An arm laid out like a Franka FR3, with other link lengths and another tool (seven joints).
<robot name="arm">
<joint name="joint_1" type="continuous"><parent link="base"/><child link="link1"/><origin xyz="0.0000 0.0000 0.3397" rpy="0.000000 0.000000 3.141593"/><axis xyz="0 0 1"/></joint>
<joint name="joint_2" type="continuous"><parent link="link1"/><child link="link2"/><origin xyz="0.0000 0.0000 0.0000" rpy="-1.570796 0.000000 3.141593"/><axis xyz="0 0 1"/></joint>
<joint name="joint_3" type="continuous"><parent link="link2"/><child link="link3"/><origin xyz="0.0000 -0.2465 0.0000" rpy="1.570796 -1.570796 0.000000"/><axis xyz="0 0 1"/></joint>
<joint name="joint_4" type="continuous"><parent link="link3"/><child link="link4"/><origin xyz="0.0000 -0.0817 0.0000" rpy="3.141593 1.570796 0.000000"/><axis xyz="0 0 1"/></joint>
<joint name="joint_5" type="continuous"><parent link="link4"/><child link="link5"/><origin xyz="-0.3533 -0.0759 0.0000" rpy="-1.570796 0.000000 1.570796"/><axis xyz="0 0 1"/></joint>
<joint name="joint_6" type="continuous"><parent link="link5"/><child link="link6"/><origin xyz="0.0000 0.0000 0.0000" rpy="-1.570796 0.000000 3.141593"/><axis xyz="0 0 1"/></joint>
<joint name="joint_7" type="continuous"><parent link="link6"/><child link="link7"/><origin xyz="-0.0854 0.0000 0.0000" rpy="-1.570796 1.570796 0.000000"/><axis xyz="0 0 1"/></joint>
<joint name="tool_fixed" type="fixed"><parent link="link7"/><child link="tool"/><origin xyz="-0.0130 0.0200 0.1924" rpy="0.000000 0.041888 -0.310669"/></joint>
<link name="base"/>
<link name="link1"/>
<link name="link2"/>
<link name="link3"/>
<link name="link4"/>
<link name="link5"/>
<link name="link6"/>
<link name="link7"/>
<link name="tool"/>
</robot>
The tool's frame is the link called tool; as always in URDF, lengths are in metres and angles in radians. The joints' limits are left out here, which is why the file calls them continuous.
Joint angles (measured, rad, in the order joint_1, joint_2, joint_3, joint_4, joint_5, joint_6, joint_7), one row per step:
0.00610, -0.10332, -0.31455, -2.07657, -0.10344, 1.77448, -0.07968
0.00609, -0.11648, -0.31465, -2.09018, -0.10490, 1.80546, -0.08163
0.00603, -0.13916, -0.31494, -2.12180, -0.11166, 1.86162, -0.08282
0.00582, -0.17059, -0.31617, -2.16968, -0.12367, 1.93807, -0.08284
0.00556, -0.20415, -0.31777, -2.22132, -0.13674, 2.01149, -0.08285
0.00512, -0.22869, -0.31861, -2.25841, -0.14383, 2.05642, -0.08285
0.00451, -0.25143, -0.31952, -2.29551, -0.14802, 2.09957, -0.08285
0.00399, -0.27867, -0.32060, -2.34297, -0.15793, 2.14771, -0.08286
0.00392, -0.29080, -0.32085, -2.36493, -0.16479, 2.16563, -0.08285
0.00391, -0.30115, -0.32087, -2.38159, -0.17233, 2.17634, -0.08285
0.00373, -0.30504, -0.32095, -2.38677, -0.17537, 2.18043, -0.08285
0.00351, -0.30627, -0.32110, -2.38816, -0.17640, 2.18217, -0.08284
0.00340, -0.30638, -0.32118, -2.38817, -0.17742, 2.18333, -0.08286
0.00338, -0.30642, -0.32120, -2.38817, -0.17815, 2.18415, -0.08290
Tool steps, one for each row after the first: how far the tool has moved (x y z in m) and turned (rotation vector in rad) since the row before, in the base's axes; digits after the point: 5 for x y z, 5 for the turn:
0.00302, -0.00049, 0.00226, -0.00481, -0.02963, 0.00475
0.00331, -0.00078, 0.00099, -0.01060, -0.04490, 0.00814
0.00275, -0.00094, 0.00000, -0.01512, -0.05657, 0.01038
0.00088, -0.00008, -0.00057, -0.01344, -0.05218, 0.01116
-0.00091, 0.00097, -0.00089, -0.00546, -0.03108, 0.00701
-0.00137, 0.00154, -0.00189, -0.00232, -0.02834, 0.00557
-0.00327, 0.00228, -0.00394, -0.00489, -0.02666, 0.00957
-0.00232, 0.00132, -0.00251, -0.00312, -0.00720, 0.00591
-0.00225, 0.00103, -0.00171, -0.00367, -0.00333, 0.00582
-0.00059, 0.00013, -0.00013, -0.00185, -0.00231, 0.00198
-0.00009, -0.00013, 0.00012, -0.00077, -0.00139, 0.00037
0.00016, -0.00021, 0.00020, -0.00108, -0.00101, 0.00041
0.00013, -0.00011, 0.00013, -0.00078, -0.00068, 0.00041

